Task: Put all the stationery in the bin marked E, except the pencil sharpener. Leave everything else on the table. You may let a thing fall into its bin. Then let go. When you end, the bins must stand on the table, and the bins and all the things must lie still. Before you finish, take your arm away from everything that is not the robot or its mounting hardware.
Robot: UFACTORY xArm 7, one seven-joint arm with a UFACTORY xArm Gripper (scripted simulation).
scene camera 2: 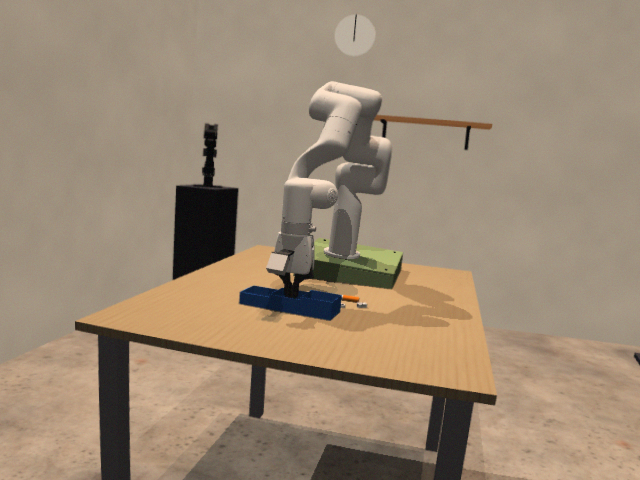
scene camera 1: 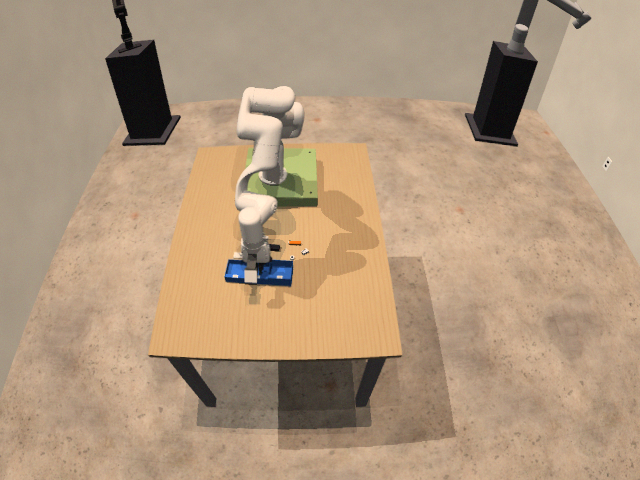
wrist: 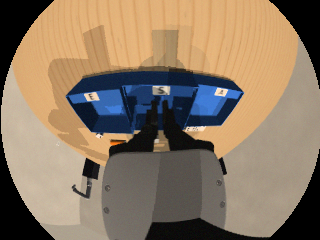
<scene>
In view: the gripper (scene camera 2: pixel 290 298) and a blue bin (scene camera 2: pixel 317 304).
The blue bin is seen too in scene camera 1 (scene camera 1: pixel 281 274) and in the wrist view (wrist: pixel 107 115). The gripper also shows in the wrist view (wrist: pixel 159 107).
</scene>
